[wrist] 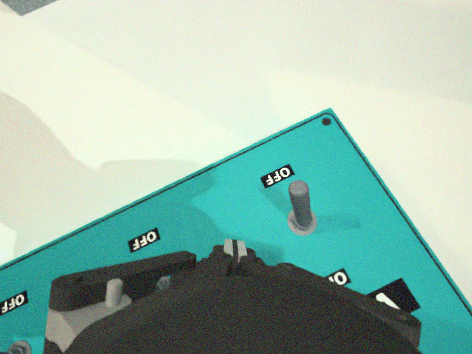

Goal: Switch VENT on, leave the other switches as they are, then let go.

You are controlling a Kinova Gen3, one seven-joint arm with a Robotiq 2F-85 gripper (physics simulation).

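Places are measured from the arm's base along level axes (x ahead, y left, z up), in millimetres.
Pixels of known places: gripper, between the fingertips: (pixel 232 253).
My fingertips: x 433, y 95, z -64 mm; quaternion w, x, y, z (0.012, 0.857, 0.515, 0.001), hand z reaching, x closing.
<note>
For each thing: its middle in the pictures, then the offset to it from my fingertips. "spot": a spot on its surface instead. Level surfaces: height alone.
- teal switch panel, height of its surface: 31 mm down
- VENT switch, middle of its body: (pixel 301 206) 55 mm left, 16 mm back, 10 mm up
- black name plate, a spot on its surface: (pixel 407 295) spot: 100 mm left, 65 mm ahead, 13 mm up
The teal switch panel (pixel 240 170) crosses the lower part of the wrist view. The VENT switch (pixel 300 205) is the one nearest the panel's corner; its grey lever leans toward its OFF label (pixel 277 176). Its ON label (pixel 337 278) is partly covered by the gripper body, and so is the black name plate (pixel 407 295), which cannot be read. My gripper (pixel 232 253) is shut and empty, its tips to the lower left of the VENT lever in the view and apart from it.
Two more OFF labels (pixel 144 240) (pixel 14 302) lie further left on the panel. A small part of a switch (pixel 163 283) shows behind the gripper linkage, and another switch (pixel 20 347) is cut off at the lower left. A grey object (pixel 32 5) shows at the top left edge.
</note>
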